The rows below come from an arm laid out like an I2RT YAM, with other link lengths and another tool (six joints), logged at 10 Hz.
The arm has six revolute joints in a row. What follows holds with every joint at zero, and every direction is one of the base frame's. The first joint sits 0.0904 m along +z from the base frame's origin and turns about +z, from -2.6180 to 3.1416 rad. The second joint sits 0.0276 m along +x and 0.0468 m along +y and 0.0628 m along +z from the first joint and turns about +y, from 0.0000 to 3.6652 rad. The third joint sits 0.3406 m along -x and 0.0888 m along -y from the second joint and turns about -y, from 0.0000 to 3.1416 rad. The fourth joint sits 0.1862 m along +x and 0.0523 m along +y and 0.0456 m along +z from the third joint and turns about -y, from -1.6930 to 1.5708 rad. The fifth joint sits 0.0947 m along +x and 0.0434 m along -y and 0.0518 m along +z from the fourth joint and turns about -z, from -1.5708 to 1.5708 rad. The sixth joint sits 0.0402 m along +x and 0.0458 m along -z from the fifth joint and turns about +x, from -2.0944 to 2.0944 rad. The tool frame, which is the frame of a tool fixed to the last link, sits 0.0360 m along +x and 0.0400 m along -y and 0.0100 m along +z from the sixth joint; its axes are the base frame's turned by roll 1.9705, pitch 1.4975 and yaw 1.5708 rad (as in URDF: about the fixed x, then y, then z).
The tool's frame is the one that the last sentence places.
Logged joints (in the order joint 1, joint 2, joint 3, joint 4, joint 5, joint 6), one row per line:
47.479 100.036 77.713 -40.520 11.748 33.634
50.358 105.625 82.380 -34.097 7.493 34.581
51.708 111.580 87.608 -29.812 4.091 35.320
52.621 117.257 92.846 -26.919 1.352 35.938
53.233 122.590 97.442 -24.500 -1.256 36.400
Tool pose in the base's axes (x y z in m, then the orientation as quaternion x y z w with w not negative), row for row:
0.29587 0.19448 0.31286 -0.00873 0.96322 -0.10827 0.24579
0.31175 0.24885 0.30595 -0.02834 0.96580 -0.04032 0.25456
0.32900 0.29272 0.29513 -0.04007 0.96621 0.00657 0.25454
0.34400 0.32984 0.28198 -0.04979 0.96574 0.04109 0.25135
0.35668 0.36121 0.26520 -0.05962 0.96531 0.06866 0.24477
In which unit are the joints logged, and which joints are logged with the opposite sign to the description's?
The joints are logged in degrees. Opposite sign: none.
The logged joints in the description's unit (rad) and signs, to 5 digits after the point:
0.82866 1.74596 1.35635 -0.70721 0.20504 0.58702
0.87891 1.84350 1.43780 -0.59510 0.13078 0.60355
0.90247 1.94744 1.52905 -0.52032 0.07140 0.61645
0.91841 2.04652 1.62047 -0.46983 0.02360 0.62724
0.92909 2.13960 1.70068 -0.42761 -0.02192 0.63530

